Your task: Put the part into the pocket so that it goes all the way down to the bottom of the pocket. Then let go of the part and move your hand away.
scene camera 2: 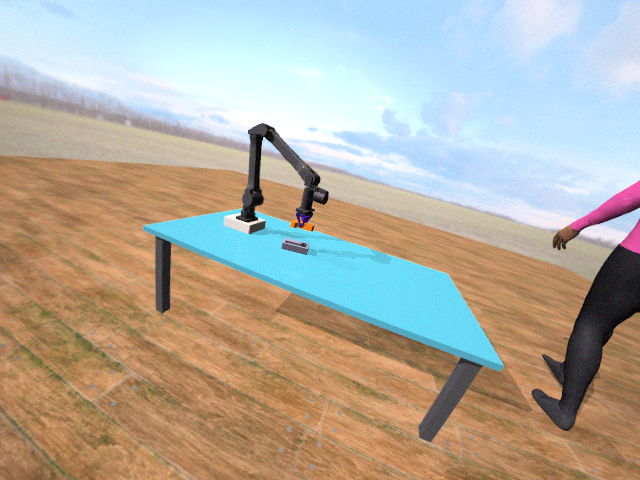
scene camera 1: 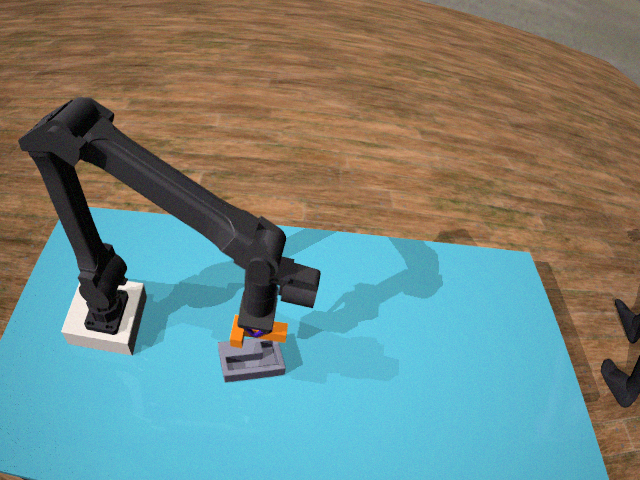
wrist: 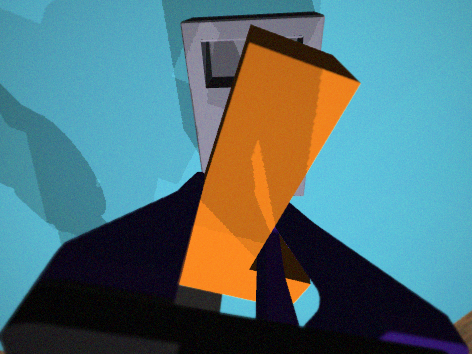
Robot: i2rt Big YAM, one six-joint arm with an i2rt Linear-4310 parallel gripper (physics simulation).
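Seen in the pictures: gripper, fingertip midpoint: (scene camera 2: 301, 226) (scene camera 1: 255, 329) (wrist: 233, 192); arm's base at its link origin: (scene camera 2: 247, 219) (scene camera 1: 107, 311).
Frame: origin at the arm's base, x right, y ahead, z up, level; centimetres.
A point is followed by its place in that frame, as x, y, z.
Note:
The orange part (scene camera 1: 279, 331) @(4.6, 41.4, 9.9) (scene camera 2: 309, 227) @(5.3, 41.5, 8.9) (wrist: 270, 125) @(3.6, 41.1, 9.9) has a long bar and a short crosswise leg at its left end in scene camera 1. My gripper (scene camera 1: 255, 333) @(3.4, 36.6, 7.6) (scene camera 2: 303, 221) @(3.4, 36.6, 7.6) (wrist: 233, 192) @(3.4, 36.6, 7.6) points down, with its purple fingers shut on the part, and holds it in the air. The grey pocket block (scene camera 1: 254, 373) @(8.5, 37.0, -2.7) (scene camera 2: 294, 249) @(8.5, 37.2, -4.2) (wrist: 194, 100) @(-0.4, 36.6, -2.1) lies below the part, its stepped pocket facing up. In the wrist view the part covers much of the block, and its long bar is turned at an angle to the block's sides. The lower fingertips are partly hidden.
The arm stands on a white base block (scene camera 1: 98, 342) @(7.7, -0.6, -1.9) (scene camera 2: 237, 223) @(7.6, -0.8, -1.6) at the left of the blue table (scene camera 1: 413, 439) @(21.9, 73.7, -5.7) (scene camera 2: 372, 299) @(26.7, 82.2, -5.7). A person's feet and dark legs (scene camera 2: 594, 320) show beyond the table's right end. Arm shadows fall across the table.

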